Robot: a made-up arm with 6 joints. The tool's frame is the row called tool. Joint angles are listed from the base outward. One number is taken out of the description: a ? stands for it. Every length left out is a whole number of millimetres.
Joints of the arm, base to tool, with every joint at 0 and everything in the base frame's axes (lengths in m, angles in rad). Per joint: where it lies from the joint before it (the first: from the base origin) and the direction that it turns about. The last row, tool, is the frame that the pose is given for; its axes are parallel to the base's.
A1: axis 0 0 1 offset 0 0 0.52
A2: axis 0 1 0 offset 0.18 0 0
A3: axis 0 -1 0 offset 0 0 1
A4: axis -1 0 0 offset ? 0 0.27
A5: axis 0 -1 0 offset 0 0 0
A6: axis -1 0 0 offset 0.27 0 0
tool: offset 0 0 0
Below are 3 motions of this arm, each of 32 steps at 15 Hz.
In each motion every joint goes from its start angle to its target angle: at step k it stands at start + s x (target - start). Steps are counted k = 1, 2, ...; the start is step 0. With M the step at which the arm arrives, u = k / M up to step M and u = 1 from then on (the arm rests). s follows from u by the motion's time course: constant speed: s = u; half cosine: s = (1 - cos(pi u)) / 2; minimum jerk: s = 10 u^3 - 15 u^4 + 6 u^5.
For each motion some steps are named. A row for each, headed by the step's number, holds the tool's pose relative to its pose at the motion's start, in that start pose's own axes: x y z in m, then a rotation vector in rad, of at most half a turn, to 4 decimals.
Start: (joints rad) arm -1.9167 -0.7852 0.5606 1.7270 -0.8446 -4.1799
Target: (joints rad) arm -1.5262 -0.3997 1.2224 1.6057 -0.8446 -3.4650
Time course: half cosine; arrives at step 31
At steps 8, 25, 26, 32:
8: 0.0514 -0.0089 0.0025 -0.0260 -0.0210 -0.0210
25: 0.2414 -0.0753 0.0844 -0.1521 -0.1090 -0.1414
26: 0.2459 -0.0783 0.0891 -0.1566 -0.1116 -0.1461
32: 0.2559 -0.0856 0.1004 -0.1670 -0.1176 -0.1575

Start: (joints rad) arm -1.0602 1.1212 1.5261 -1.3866 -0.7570 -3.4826
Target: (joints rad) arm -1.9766 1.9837 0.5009 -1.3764 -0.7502 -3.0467
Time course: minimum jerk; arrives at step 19
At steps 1, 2, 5, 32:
1: -0.0006 0.0037 -0.0033 0.0009 0.0014 0.0020
2: -0.0044 0.0273 -0.0239 0.0067 0.0102 0.0144
5: -0.0948 0.3322 -0.2696 0.0882 0.1192 0.1662
32: -2.0098 2.3380 -0.0084 1.2873 0.6493 0.8724

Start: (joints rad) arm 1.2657 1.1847 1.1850 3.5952 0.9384 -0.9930
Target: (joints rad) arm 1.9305 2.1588 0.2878 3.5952 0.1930 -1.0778
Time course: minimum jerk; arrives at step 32
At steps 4, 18, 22, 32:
4: 0.0315 -0.0154 0.0408 -0.0170 -0.0169 0.0014
18: 0.6281 0.1931 1.8258 -0.6470 -0.6158 0.1251
22: 0.5959 0.6113 2.2850 -0.8448 -0.7942 0.2230
32: 0.5034 1.0652 2.5219 -1.0054 -0.9314 0.3427

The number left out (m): 0.96
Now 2 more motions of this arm.
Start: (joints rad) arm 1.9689 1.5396 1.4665 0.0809 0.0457 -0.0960
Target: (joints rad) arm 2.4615 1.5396 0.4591 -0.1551 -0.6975 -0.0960
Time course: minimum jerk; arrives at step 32
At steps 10, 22, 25, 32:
10: 0.0029 0.2093 -0.2660 0.0258 0.3174 0.0690
22: -0.5454 0.7929 -1.0707 -0.1100 1.4493 0.2210
25: -0.6955 0.8420 -1.1595 -0.1645 1.6337 0.2209
32: -0.8032 0.8661 -1.2107 -0.2067 1.7589 0.2146

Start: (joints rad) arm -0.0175 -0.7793 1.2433 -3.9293 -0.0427 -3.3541
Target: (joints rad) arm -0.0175 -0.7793 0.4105 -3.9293 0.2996 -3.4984
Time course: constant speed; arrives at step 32
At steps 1, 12, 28, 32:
1: 0.0058 -0.0277 -0.0204 0.0038 0.0245 -0.0242
12: 0.0045 -0.3355 -0.2449 0.0581 0.2856 -0.2983
28: -0.2006 -0.7469 -0.5401 0.1725 0.6350 -0.7229
32: -0.2850 -0.8340 -0.6024 0.2068 0.7157 -0.8339

